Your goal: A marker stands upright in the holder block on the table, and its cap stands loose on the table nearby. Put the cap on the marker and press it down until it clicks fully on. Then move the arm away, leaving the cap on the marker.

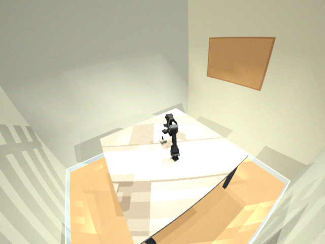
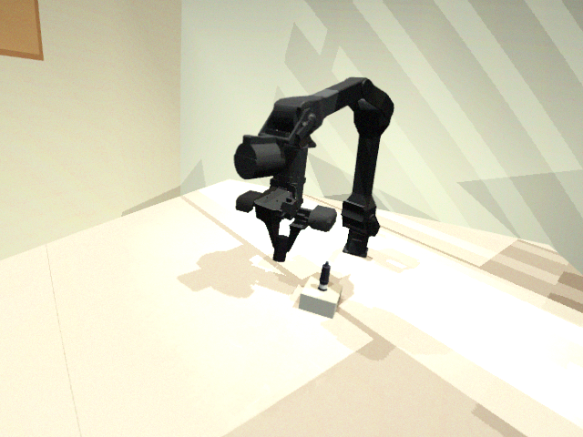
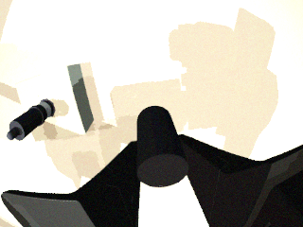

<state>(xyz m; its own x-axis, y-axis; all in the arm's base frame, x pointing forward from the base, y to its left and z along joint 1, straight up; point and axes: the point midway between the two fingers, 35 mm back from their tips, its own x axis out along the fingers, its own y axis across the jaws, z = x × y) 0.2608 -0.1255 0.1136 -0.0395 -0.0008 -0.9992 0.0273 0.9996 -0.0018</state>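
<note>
Now: gripper tip 100 mm to the right of the dark marker, 30 mm short of it and 10 mm above it. The rest, counted from my gripper tip: dark cap: right at my gripper tip; pale holder block: 100 mm to the left, 60 mm below, 30 mm ahead.
</note>
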